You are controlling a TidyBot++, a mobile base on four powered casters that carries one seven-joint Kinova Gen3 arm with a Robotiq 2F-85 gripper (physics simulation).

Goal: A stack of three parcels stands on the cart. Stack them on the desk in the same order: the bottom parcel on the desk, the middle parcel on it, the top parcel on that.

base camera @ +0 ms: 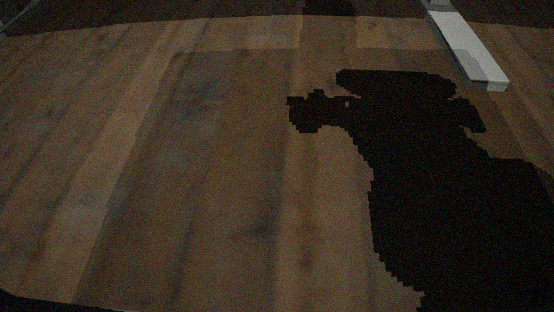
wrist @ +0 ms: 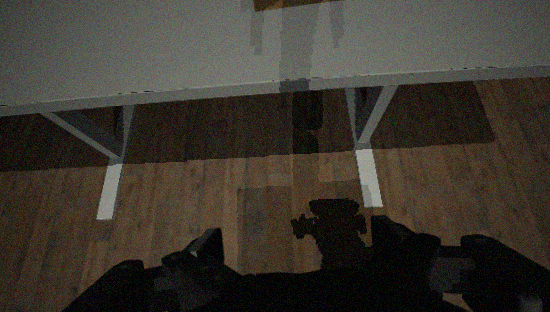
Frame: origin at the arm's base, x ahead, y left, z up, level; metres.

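Seen in the pictures: gripper, between the fingertips: [wrist: 296, 238].
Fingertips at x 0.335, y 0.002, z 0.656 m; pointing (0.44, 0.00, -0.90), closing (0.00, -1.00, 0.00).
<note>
A point is followed by its place in that frame.
The desk [wrist: 150, 45] @(x 0.616, y 0.179, z 0.554 m) has a pale grey top that crosses the upper part of the wrist view. The near lower edge of an orange-brown parcel [wrist: 285, 3] @(x 0.660, y -0.013, z 0.560 m) shows on the desk top at the upper edge of that view; the rest of it is cut off, so what lies on it cannot be told. My gripper [wrist: 296, 238] @(x 0.335, y 0.002, z 0.656 m) is open, with nothing between its fingers, at the bottom of the wrist view. It points at the floor in front of the desk, with the parcel beyond the fingertips. The cart and its parcels do not show in either view.
Two pale desk feet stick out over the wooden floor [wrist: 190, 200] @(x 0.653, y 0.477, z -0.397 m) [base camera: 225, 175] @(x 0.363, y 0.093, z -0.396 m): the left foot [wrist: 109, 192] and the right foot [wrist: 369, 177] [base camera: 465, 40]. Slanting braces join the legs under the desk. The arm's dark shadow falls on the floor and the desk top.
</note>
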